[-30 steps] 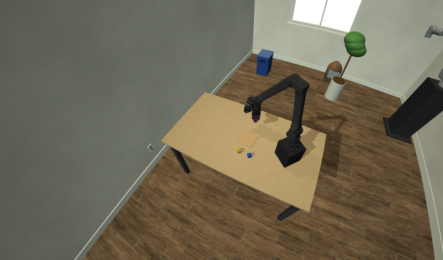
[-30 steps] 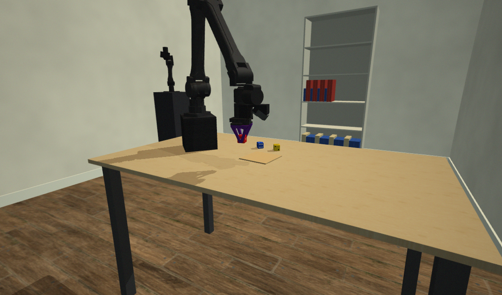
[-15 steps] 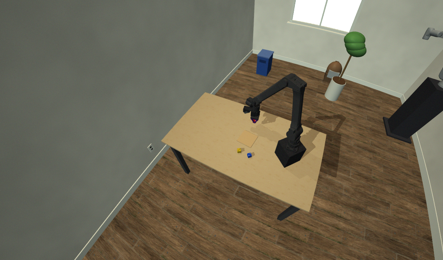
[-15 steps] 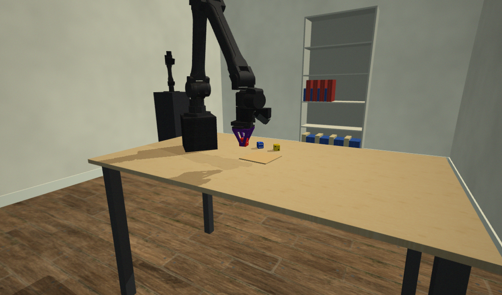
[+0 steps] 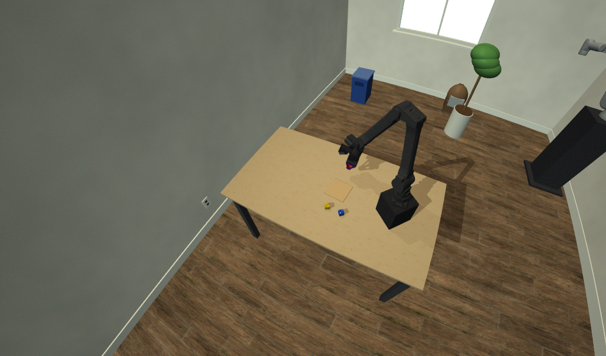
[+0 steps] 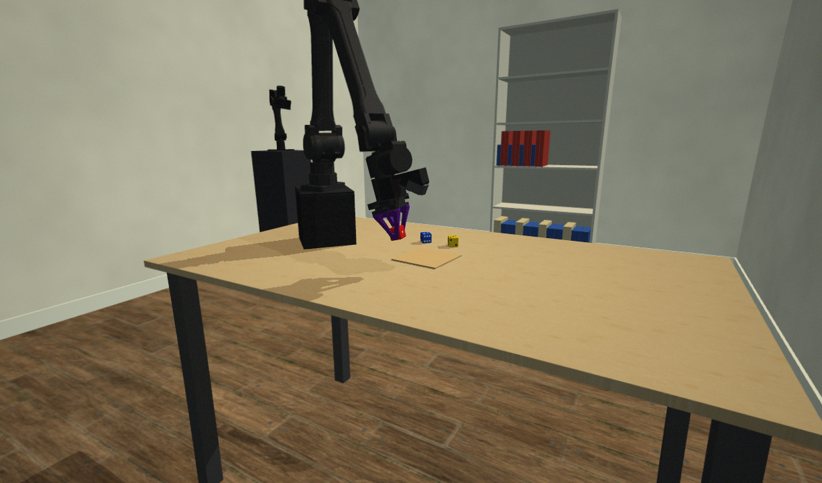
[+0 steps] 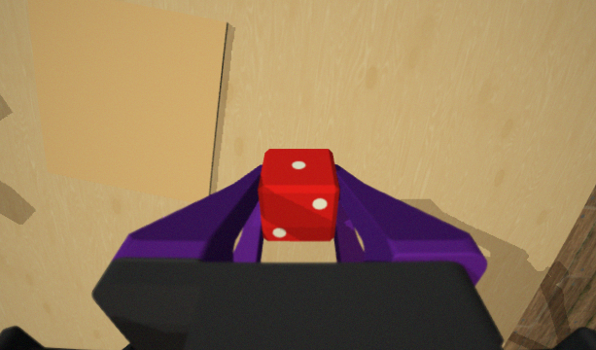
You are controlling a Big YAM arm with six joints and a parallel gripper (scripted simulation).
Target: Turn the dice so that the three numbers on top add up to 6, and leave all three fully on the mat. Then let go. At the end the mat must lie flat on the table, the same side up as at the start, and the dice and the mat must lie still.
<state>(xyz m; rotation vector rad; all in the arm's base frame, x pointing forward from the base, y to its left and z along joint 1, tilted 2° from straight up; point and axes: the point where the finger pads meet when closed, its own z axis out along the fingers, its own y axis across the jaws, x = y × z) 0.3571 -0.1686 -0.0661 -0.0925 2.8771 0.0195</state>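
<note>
The tan mat is 20 mm ahead of my hand, 130 mm to the left of it and 90 mm below it. Also, from my hand: blue die 60 mm behind, 290 mm to the left, 80 mm below; then red die 10 mm above; then yellow die 30 mm ahead, 290 mm to the left, 80 mm below.
</note>
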